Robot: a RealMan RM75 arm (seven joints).
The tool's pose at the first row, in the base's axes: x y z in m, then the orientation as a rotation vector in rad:
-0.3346, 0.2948, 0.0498, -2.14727, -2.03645, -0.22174
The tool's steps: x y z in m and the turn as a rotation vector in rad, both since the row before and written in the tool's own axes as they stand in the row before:
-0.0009, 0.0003, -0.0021, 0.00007, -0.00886, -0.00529
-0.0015, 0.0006, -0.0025, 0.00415, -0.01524, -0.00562
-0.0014, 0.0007, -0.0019, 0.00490, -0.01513, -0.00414
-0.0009, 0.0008, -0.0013, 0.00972, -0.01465, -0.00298
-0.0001, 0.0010, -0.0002, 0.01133, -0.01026, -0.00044
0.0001, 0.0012, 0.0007, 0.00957, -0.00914, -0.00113
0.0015, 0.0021, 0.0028, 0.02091, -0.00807, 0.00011
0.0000, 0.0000, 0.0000, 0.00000, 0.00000, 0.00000
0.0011, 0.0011, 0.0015, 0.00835, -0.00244, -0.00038
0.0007, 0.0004, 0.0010, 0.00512, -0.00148, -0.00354
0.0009, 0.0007, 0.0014, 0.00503, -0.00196, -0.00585
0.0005, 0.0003, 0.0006, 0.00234, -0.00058, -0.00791
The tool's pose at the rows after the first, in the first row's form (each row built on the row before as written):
-0.3343, 0.2934, 0.0516, -2.14688, -2.04712, -0.21324
-0.3337, 0.2914, 0.0537, -2.14716, -2.06022, -0.19378
-0.3330, 0.2896, 0.0553, -2.14827, -2.07128, -0.17335
-0.3322, 0.2884, 0.0564, -2.14739, -2.07897, -0.14803
-0.3312, 0.2882, 0.0565, -2.14574, -2.08076, -0.12525
-0.3300, 0.2884, 0.0558, -2.14372, -2.08327, -0.10560
-0.3280, 0.2903, 0.0531, -2.13584, -2.07927, -0.07494
-0.3280, 0.2903, 0.0531, -2.13584, -2.07927, -0.07494
-0.3270, 0.2916, 0.0517, -2.13183, -2.07764, -0.06362
-0.3267, 0.2924, 0.0508, -2.12596, -2.08018, -0.05711
-0.3261, 0.2935, 0.0495, -2.11797, -2.08547, -0.05049
-0.3258, 0.2941, 0.0490, -2.10873, -2.09327, -0.04841

